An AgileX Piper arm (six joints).
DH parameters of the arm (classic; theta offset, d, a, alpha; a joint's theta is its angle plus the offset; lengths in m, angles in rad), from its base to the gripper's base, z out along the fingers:
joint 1: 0 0.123 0 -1.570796
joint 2: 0.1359 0 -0.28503 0
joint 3: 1.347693 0 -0.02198 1.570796
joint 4: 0 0.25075 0 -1.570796
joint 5: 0 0 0 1.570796
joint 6: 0 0.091 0 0
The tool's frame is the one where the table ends.
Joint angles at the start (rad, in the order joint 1, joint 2, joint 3, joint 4, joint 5, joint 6): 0.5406 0.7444 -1.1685 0.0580 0.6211 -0.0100
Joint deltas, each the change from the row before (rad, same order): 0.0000 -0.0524 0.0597 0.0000 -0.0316 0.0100; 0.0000 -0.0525 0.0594 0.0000 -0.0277 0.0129; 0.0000 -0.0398 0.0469 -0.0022 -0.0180 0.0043; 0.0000 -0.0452 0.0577 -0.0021 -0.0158 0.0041; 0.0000 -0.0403 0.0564 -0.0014 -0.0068 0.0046
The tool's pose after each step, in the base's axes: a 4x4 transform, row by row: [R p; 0 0 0 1], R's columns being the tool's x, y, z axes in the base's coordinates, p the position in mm. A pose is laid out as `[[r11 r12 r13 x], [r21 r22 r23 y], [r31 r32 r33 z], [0 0 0 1]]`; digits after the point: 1 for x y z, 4 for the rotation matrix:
[[-0.0986 -0.5378 0.8373 90.0], [-0.0030 0.8416 0.5402 57.5], [-0.9951 0.0508 -0.0846 465.6], [0 0 0 1]]
[[-0.0882 -0.5364 0.8393 81.8], [0.0193 0.8416 0.5398 52.4], [-0.9959 0.0638 -0.0639 455.6], [0 0 0 1]]
[[-0.0804 -0.5351 0.8410 76.2], [0.0274 0.8422 0.5385 48.8], [-0.9964 0.0664 -0.0531 446.8], [0 0 0 1]]
[[-0.0790 -0.5335 0.8421 70.5], [0.0314 0.8430 0.5370 45.2], [-0.9964 0.0689 -0.0498 434.7], [0 0 0 1]]
[[-0.0888 -0.5318 0.8422 66.2], [0.0297 0.8438 0.5359 42.5], [-0.9956 0.0726 -0.0592 421.5], [0 0 0 1]]

